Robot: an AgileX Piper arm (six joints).
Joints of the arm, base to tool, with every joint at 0 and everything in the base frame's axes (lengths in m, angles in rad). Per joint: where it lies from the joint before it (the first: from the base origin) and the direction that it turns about. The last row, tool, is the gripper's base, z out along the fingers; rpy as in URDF.
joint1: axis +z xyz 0 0 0.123
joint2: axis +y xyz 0 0 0
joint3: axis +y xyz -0.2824 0 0.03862
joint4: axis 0.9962 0 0.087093 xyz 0.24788 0 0.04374
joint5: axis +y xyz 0 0 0
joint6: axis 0.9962 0 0.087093 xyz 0.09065 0 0.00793
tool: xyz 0 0 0 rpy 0 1.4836 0
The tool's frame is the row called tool.
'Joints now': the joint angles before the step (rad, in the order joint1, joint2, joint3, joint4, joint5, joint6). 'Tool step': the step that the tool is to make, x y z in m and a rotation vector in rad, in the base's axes. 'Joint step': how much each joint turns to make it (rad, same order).
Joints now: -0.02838 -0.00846 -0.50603 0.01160 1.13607 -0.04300
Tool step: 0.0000 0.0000 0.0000 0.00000 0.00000 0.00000
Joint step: 0.00000 0.00000 0.00000 0.00000 0.00000 0.00000
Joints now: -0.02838 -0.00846 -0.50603 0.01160 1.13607 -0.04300
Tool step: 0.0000 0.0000 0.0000 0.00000 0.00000 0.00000
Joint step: 0.00000 0.00000 0.00000 0.00000 0.00000 0.00000
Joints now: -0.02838 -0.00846 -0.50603 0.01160 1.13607 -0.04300
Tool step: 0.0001 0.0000 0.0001 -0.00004 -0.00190 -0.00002
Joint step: -0.00004 -0.00011 0.00020 0.00004 -0.00200 -0.00004
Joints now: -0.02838 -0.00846 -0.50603 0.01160 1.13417 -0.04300
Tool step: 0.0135 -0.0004 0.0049 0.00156 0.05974 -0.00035
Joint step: -0.00023 0.09010 -0.01129 -0.00009 -0.01905 -0.00022
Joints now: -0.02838 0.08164 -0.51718 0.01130 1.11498 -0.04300
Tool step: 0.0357 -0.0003 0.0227 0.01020 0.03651 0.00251
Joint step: -0.00140 0.21018 -0.06536 0.01069 -0.10802 -0.00154
